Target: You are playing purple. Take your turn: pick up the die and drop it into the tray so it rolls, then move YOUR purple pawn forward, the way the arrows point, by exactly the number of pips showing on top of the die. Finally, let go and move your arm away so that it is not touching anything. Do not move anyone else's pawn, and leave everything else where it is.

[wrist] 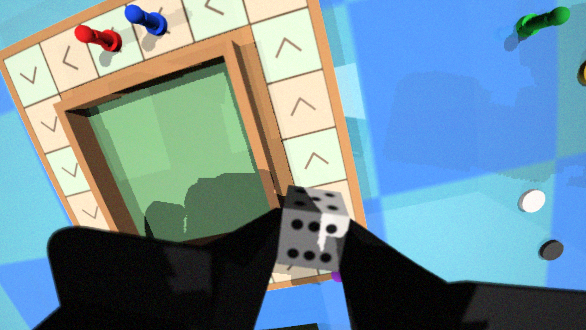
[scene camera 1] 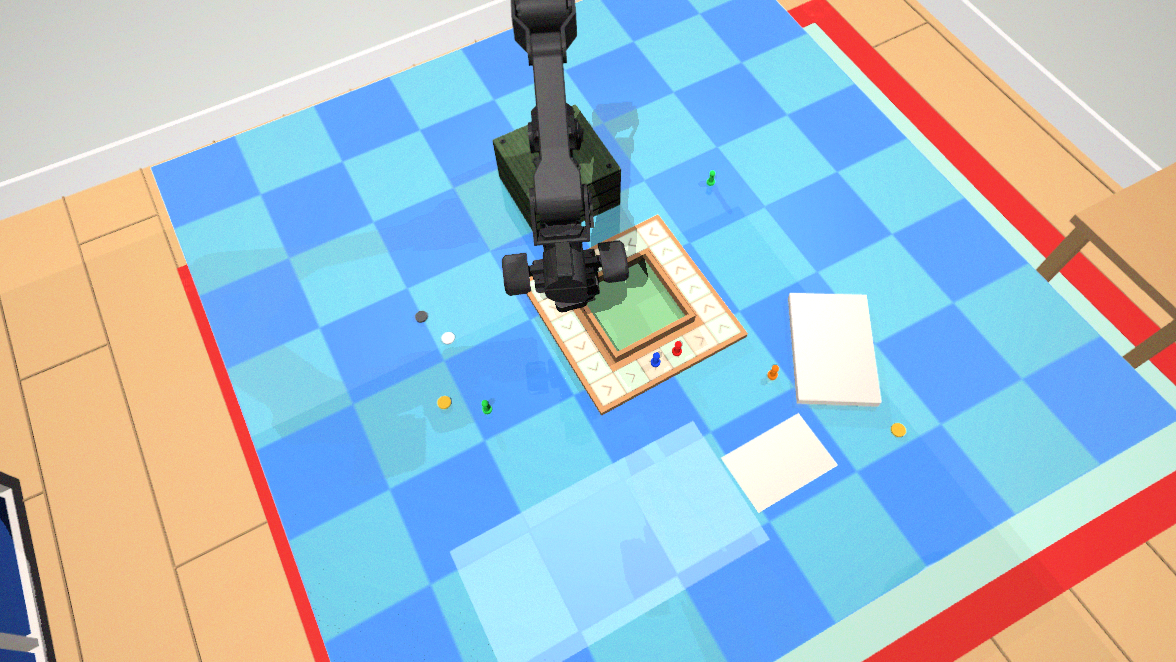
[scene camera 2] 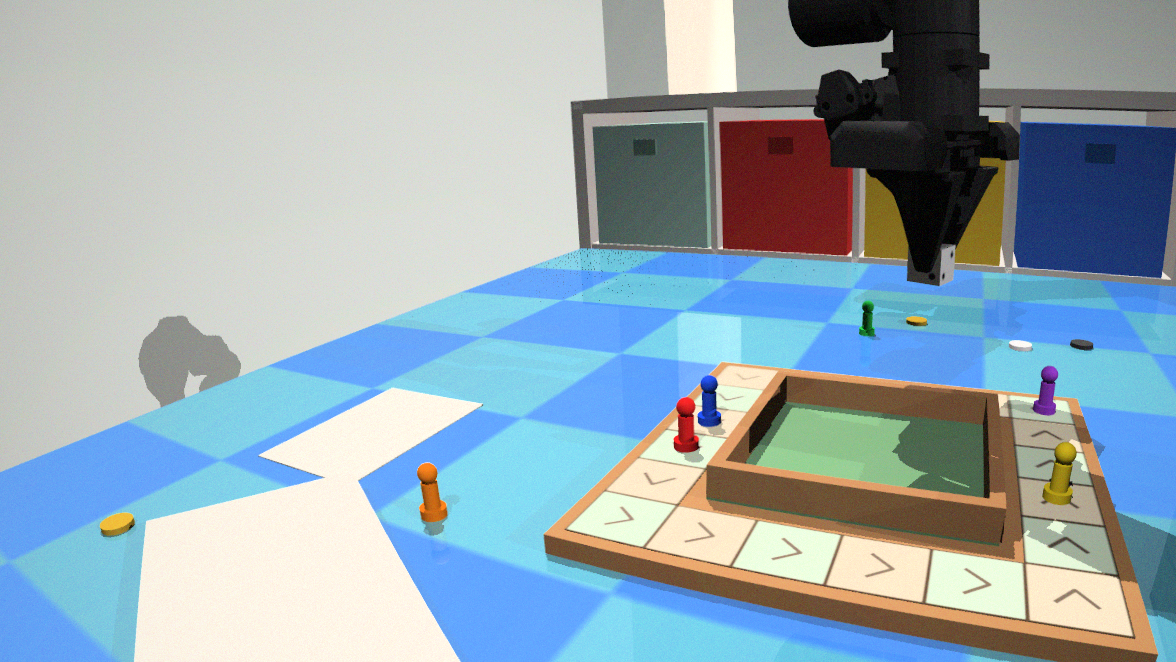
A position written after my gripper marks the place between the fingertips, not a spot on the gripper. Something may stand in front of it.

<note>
My gripper (scene camera 2: 931, 268) holds a white die. Also in view: a purple pawn (scene camera 2: 1044, 405), a red pawn (scene camera 2: 686, 441), a yellow pawn (scene camera 2: 1057, 491), a blue pawn (scene camera 2: 708, 417), an orange pawn (scene camera 2: 433, 509) and a green tray (scene camera 1: 627, 311).
The red pawn shows as well in the wrist view (wrist: 111, 41). My gripper is seen too in the wrist view (wrist: 311, 222) and in scene camera 1 (scene camera 1: 567, 295). The green tray shows as well in the wrist view (wrist: 178, 151). The wrist view misses the yellow pawn, which is hidden by my gripper. Scene camera 1 misses the yellow pawn, which is hidden by my gripper.
</note>
